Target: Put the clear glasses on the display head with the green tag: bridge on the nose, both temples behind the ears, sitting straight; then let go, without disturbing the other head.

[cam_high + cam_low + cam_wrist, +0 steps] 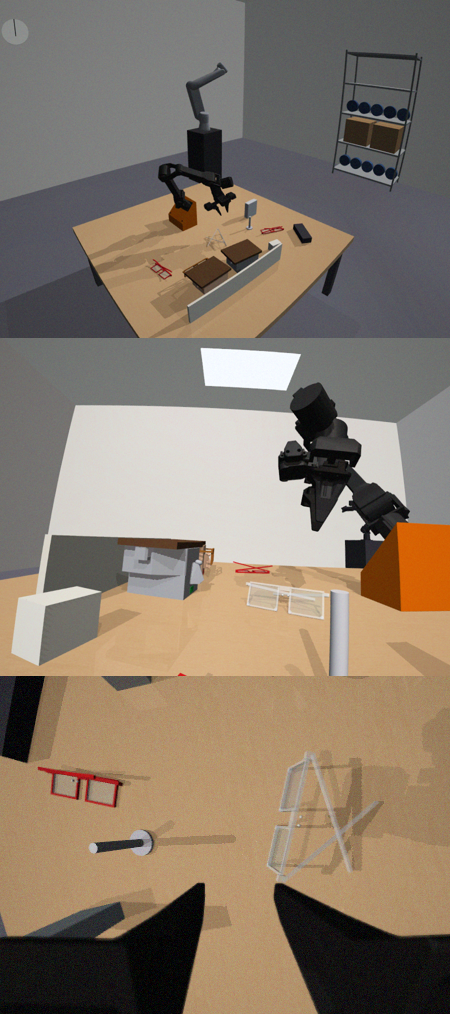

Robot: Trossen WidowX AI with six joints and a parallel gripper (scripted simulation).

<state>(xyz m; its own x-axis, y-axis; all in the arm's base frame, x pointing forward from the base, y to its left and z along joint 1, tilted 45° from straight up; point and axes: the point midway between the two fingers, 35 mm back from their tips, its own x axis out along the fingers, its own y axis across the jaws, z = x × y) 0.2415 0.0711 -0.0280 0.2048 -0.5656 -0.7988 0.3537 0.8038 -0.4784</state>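
The grey stand post is 7 cm ahead of my gripper tip, 16 cm to the left of it and 12 cm below it. The rest, counted from my gripper tip: grey display head (24 cm ahead, 15 cm to the right, 9 cm below); white block (31 cm ahead, 8 cm to the left, 12 cm below); white panel (36 cm ahead, 27 cm to the right, 9 cm below).
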